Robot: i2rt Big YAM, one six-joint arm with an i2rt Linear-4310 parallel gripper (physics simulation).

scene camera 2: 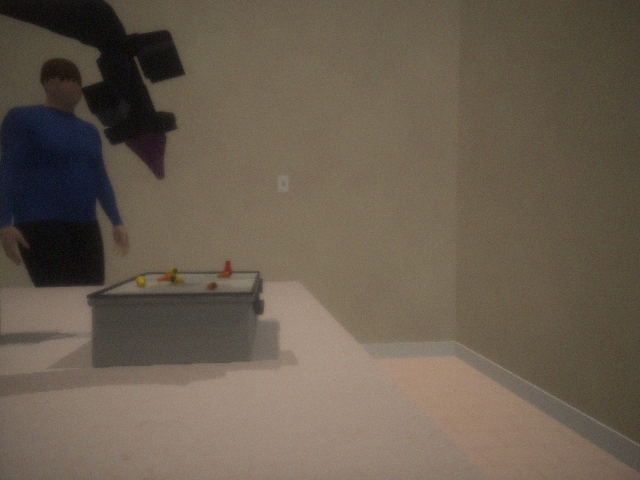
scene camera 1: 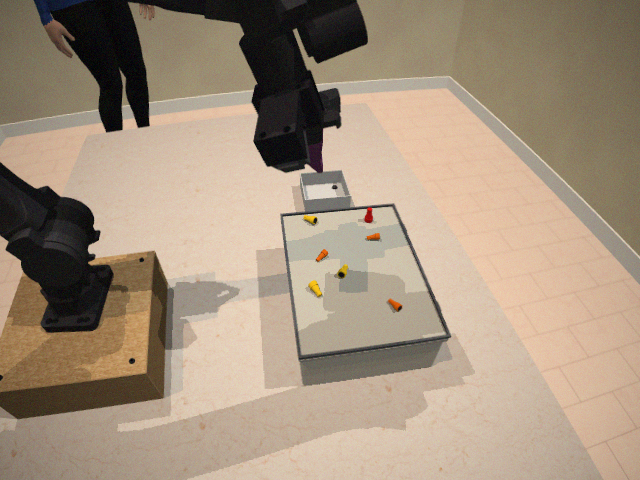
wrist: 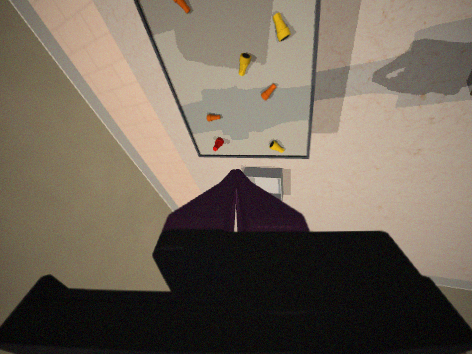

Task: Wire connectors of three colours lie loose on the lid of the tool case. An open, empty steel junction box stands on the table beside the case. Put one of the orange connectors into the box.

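Frame: origin at the arm's base, x back, y down, z right, level; metres.
Seen in the pictures: gripper, fingertip midpoint: [scene camera 2: 161,179] [scene camera 1: 320,169] [wrist: 235,176]; arm's base, link origin: [scene camera 1: 80,299].
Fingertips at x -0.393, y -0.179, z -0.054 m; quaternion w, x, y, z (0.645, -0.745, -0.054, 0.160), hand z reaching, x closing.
Note:
Pixels of each thing's top centre, then the offset from my fingertips to it. "spot": a spot on its surface instead.
- grey case lid, surface spot: [scene camera 1: 361,325] spot: dx -0.045, dy +0.176, dz +0.142 m
- steel junction box, top centre: [scene camera 1: 324,184] [wrist: 262,190] dx -0.042, dy +0.232, dz -0.275 m
- red upright connector, top centre: [scene camera 1: 369,209] [wrist: 215,149] [scene camera 2: 227,260] dx -0.100, dy +0.148, dz -0.081 m
Three orange connectors lie on the grey case lid [scene camera 1: 361,325]: one [scene camera 1: 322,255] [wrist: 269,92] left of the middle, one [scene camera 1: 373,236] [wrist: 214,117] near the red connector, and one [scene camera 1: 394,304] [wrist: 183,5] [scene camera 2: 211,285] at the near right. The steel junction box [scene camera 1: 325,203] [wrist: 264,172] stands behind the case; its inside shows no connector in scene camera 1, apart from a small dark spot on its floor or wall. My gripper [scene camera 1: 320,171] [scene camera 2: 161,178] [wrist: 235,176] is shut with its purple fingertips together, nothing between them, high above the table near the box. In the wrist view the fingers hide part of the box.
Yellow connectors [scene camera 1: 310,219] [scene camera 1: 342,271] [scene camera 1: 315,288] and a red upright connector [scene camera 1: 369,215] [scene camera 2: 227,267] [wrist: 218,144] are also on the lid. The arm's wooden base block [scene camera 1: 77,356] stands left of the case. A person [scene camera 2: 56,170] stands behind the table.

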